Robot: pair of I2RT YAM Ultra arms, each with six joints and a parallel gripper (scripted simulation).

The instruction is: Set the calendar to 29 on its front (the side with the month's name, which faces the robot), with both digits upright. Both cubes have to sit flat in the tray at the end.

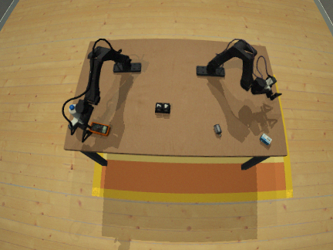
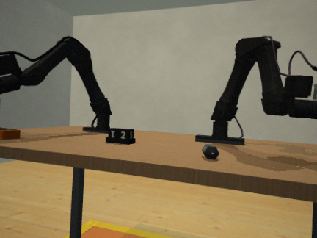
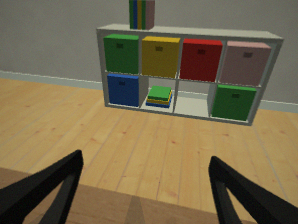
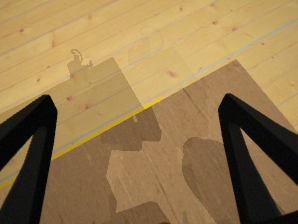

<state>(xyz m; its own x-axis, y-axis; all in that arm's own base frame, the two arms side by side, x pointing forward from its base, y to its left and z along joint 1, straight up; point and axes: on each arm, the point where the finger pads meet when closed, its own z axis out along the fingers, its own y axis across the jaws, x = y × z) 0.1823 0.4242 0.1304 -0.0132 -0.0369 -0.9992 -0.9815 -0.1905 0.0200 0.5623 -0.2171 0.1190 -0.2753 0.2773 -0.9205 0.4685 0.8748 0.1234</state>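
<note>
My right hand is 47 cm to the right of the black calendar tray, 26 cm past it and 12 cm above it.
</note>
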